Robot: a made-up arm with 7 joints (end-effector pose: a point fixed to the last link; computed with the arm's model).
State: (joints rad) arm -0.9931 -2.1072 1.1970 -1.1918 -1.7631 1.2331 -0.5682
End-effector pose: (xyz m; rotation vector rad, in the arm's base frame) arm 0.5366 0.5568 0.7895 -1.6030 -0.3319 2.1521
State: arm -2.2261 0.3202 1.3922 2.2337 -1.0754 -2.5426 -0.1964
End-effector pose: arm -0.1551 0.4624 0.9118 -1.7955 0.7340 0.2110
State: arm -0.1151 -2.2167 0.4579 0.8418 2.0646 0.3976 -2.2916
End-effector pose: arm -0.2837 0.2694 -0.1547 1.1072 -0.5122 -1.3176
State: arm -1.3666 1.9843 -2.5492 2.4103 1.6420 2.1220 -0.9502
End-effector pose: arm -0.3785 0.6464 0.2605 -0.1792 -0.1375 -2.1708
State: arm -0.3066 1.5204 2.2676 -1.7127 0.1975 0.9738 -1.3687
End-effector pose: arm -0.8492 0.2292 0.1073 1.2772 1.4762 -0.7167
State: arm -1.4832 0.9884 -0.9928 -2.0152 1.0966 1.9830 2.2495
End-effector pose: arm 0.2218 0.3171 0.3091 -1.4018 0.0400 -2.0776
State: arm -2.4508 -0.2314 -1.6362 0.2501 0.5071 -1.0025 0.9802
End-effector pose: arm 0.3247 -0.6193 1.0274 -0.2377 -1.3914 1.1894
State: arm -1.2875 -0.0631 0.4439 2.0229 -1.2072 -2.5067 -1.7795
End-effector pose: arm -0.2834 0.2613 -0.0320 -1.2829 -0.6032 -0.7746
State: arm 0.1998 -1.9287 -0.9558 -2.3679 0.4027 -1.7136 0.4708
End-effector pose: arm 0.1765 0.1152 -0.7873 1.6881 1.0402 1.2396
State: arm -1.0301 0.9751 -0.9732 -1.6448 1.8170 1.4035 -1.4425
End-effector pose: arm 0.2505 0.4118 -0.2040 1.7638 -0.5891 0.2621
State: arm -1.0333 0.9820 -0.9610 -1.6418 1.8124 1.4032 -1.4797
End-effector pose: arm 0.2472 0.4325 -0.1972 1.8130 -0.5808 0.2701
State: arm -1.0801 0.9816 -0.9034 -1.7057 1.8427 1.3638 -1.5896
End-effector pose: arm 0.1616 0.4611 -0.1804 1.9387 -0.4798 0.1739
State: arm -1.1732 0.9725 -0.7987 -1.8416 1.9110 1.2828 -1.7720
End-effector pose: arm -0.0030 0.4903 -0.1153 2.1282 -0.2920 -0.0622
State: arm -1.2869 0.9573 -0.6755 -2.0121 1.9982 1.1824 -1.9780
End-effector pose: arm -0.1688 0.4995 0.0181 2.2984 -0.0909 -0.4050
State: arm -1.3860 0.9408 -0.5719 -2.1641 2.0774 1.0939 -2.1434
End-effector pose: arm -0.2659 0.4840 0.1607 2.3765 0.0503 -0.7430
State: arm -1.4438 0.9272 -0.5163 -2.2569 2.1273 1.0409 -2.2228
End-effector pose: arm -0.3021 0.4647 0.2424 2.3731 0.1146 -0.9508
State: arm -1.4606 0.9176 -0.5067 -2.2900 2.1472 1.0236 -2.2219
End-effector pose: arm -0.3147 0.4544 0.2593 2.3383 0.1322 -1.0115
